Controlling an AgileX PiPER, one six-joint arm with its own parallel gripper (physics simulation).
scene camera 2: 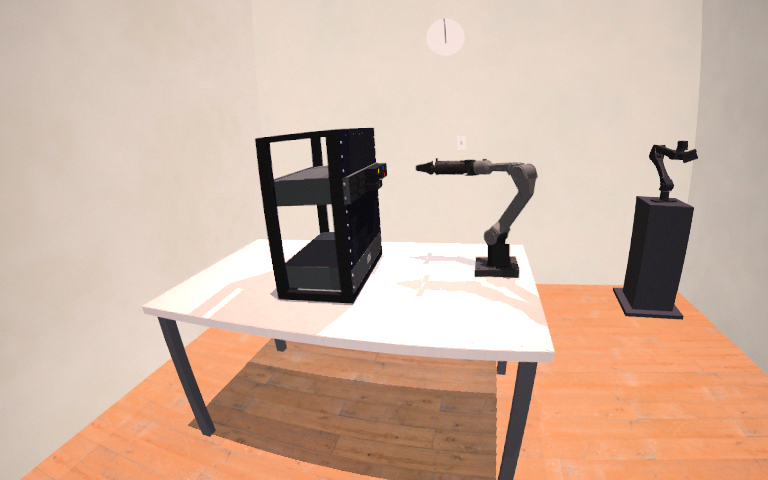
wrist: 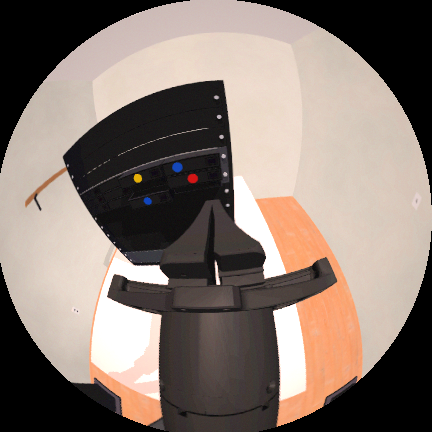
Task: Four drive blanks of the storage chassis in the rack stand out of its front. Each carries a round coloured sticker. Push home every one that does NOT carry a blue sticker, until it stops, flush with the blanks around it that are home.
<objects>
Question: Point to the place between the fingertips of my gripper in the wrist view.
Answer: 213,208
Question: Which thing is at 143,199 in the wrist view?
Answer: A black rack.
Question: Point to a black rack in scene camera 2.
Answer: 343,260
</objects>
